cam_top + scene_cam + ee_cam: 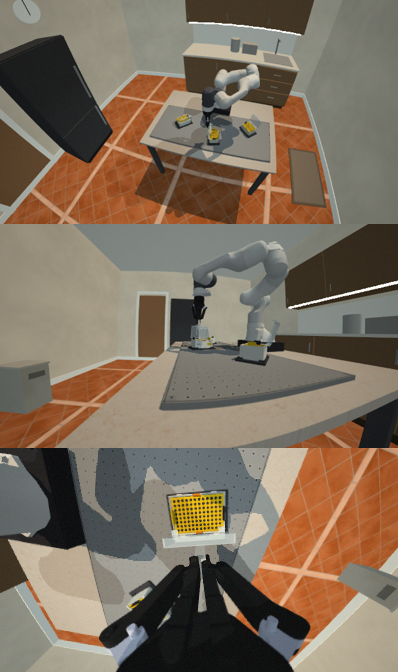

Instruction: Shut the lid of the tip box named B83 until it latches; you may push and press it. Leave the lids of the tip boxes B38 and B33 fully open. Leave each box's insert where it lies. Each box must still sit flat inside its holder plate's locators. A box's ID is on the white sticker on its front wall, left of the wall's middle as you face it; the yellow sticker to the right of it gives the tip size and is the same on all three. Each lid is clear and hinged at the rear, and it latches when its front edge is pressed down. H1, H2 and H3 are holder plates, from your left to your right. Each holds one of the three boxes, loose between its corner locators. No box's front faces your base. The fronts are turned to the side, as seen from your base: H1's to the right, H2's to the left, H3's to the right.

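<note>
Right now my hand is 1 cm past the clear lid, 2 cm to the right of it and 6 cm above it.
</note>
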